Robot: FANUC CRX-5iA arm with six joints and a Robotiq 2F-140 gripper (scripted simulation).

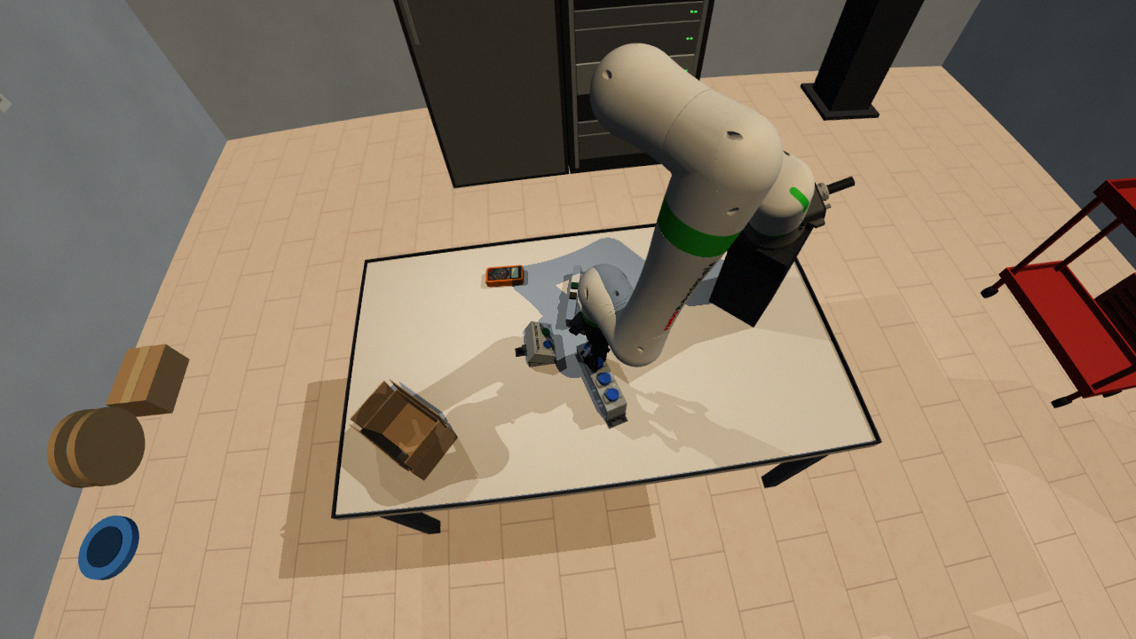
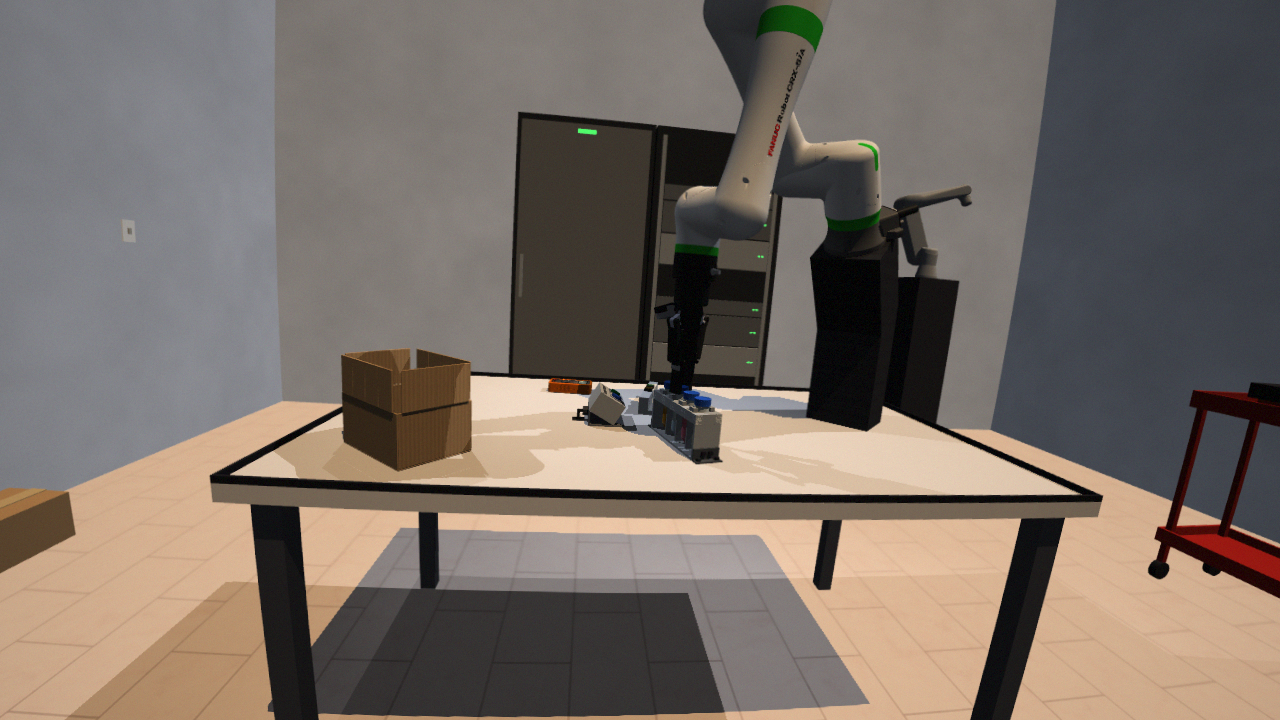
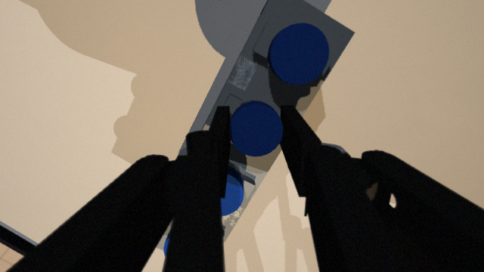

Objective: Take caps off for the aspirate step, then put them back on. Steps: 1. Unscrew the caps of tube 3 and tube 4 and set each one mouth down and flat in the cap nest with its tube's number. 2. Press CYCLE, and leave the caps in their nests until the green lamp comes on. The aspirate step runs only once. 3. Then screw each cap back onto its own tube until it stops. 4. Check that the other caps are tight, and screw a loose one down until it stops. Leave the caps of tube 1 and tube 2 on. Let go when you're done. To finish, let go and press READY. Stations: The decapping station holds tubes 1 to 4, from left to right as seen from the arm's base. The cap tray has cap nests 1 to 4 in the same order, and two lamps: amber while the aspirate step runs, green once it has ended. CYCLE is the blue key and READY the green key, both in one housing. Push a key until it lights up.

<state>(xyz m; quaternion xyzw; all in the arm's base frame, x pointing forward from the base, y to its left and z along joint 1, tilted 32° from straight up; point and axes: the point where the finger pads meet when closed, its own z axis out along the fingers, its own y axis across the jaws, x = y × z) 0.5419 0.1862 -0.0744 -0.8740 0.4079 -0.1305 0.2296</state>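
My hand is 30 mm above the blue cap. Also, from my hand: blue cycle key: 140 mm ahead, 110 mm to the right, 80 mm below; key housing: 160 mm ahead, 130 mm to the right, 90 mm below; green ready key: 150 mm to the right, 140 mm ahead, 80 mm below.
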